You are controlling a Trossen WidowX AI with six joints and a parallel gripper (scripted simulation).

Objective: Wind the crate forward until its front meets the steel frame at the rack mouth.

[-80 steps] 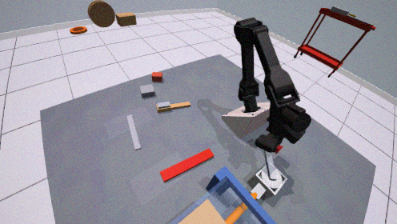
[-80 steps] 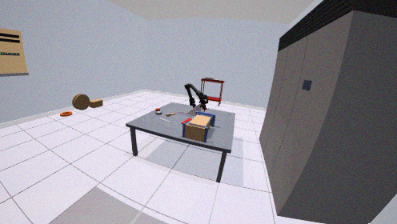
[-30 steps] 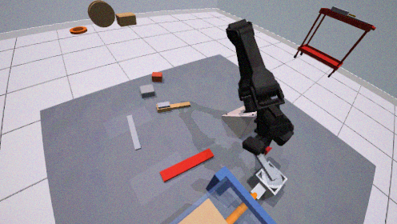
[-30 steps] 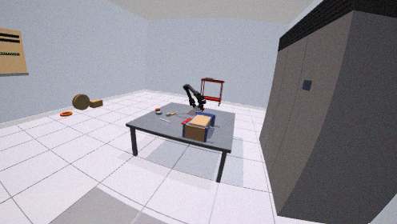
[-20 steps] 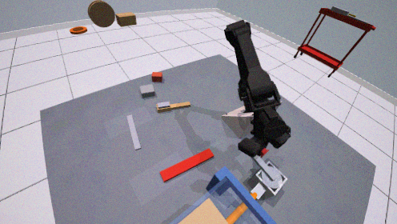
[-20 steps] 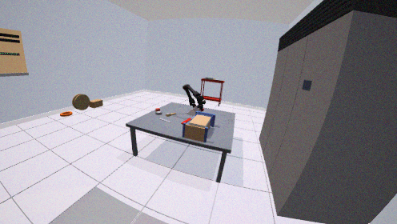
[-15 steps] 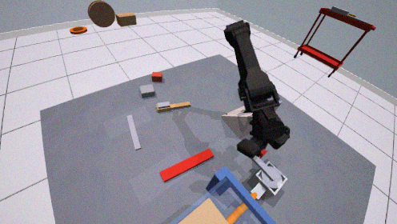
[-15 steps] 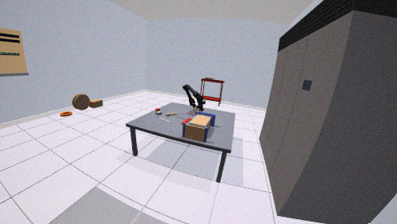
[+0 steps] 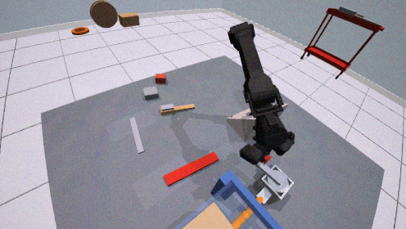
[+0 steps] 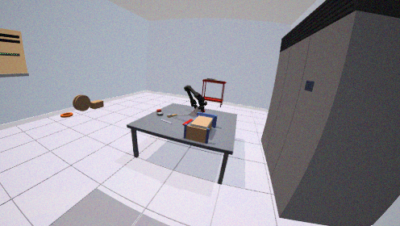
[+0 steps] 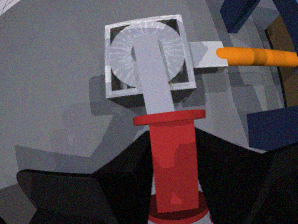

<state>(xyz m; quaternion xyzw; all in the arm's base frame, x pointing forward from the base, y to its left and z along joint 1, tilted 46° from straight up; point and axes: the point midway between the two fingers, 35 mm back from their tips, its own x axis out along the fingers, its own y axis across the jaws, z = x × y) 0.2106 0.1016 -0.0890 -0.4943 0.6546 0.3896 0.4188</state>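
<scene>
Now: the winch handle 20 mm to the left of my gripper tip and 30 mm below it. Round my gripper tip: red knob 20 mm to the right; then hand winch 20 mm behind, 80 mm to the left, 100 mm below; then blue frame 150 mm ahead, 70 mm to the left, 30 mm below.
</scene>
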